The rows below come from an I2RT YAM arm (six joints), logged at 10 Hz.
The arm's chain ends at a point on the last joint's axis. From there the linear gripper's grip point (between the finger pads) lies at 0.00 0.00 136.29 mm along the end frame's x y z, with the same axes.
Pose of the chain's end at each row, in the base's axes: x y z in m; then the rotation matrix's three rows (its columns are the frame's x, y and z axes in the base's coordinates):
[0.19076 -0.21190 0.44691], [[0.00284 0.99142 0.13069], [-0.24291 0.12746 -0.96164], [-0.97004 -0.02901 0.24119]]
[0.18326 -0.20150 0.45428], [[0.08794 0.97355 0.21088], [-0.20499 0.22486 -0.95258], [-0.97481 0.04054 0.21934]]
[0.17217 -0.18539 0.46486], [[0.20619 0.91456 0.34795], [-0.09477 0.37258 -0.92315], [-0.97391 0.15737 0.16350]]
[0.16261 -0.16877 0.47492], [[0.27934 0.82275 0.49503], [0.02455 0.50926 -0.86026], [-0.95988 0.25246 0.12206]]
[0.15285 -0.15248 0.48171], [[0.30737 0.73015 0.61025], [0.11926 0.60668 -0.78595], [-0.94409 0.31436 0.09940]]
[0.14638 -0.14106 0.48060], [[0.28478 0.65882 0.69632], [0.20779 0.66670 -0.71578], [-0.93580 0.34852 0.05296]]
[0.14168 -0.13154 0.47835], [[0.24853 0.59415 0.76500], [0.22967 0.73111 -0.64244], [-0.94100 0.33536 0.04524]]
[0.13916 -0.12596 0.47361], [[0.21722 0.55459 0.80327], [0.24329 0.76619 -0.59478], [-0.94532 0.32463 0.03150]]
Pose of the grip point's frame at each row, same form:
[0.20857 -0.34296 0.47978], [[0.00284 0.99142 0.13069], [-0.24291 0.12746 -0.96164], [-0.97004 -0.02901 0.24119]]
[0.21200 -0.33133 0.48417], [[0.08794 0.97355 0.21088], [-0.20499 0.22486 -0.95258], [-0.97481 0.04054 0.21934]]
[0.21959 -0.31121 0.48714], [[0.20619 0.91456 0.34795], [-0.09477 0.37258 -0.92315], [-0.97391 0.15737 0.16350]]
[0.23008 -0.28601 0.49156], [[0.27934 0.82275 0.49503], [0.02455 0.50926 -0.86026], [-0.95988 0.25246 0.12206]]
[0.23602 -0.25960 0.49526], [[0.30737 0.73015 0.61025], [0.11926 0.60668 -0.78595], [-0.94409 0.31436 0.09940]]
[0.24128 -0.23861 0.48782], [[0.28478 0.65882 0.69632], [0.20779 0.66670 -0.71578], [-0.93580 0.34852 0.05296]]
[0.24594 -0.21910 0.48452], [[0.24853 0.59415 0.76500], [0.22967 0.73111 -0.64244], [-0.94100 0.33536 0.04524]]
[0.24864 -0.20702 0.47790], [[0.21722 0.55459 0.80327], [0.24329 0.76619 -0.59478], [-0.94532 0.32463 0.03150]]

